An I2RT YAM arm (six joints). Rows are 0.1 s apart.
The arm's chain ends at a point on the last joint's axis. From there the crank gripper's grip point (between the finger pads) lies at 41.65 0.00 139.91 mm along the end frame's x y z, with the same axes.
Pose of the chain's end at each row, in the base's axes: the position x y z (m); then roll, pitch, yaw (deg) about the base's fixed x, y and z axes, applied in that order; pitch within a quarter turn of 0, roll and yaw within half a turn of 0:
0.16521, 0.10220, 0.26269, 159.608, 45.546, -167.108
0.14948, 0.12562, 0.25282, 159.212, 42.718, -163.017
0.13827, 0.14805, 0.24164, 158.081, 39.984, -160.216
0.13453, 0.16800, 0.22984, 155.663, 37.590, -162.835
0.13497, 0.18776, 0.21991, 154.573, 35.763, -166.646
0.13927, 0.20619, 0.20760, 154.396, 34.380, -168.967
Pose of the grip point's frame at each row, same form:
0.21715, 0.16410, 0.14112, 159.608, 45.546, -167.108
0.19058, 0.19009, 0.12846, 159.212, 42.718, -163.017
0.16904, 0.21462, 0.11542, 158.081, 39.984, -160.216
0.16028, 0.23630, 0.10342, 155.663, 37.590, -162.835
0.16006, 0.25546, 0.09304, 154.573, 35.763, -166.646
0.16389, 0.27259, 0.07995, 154.396, 34.380, -168.967

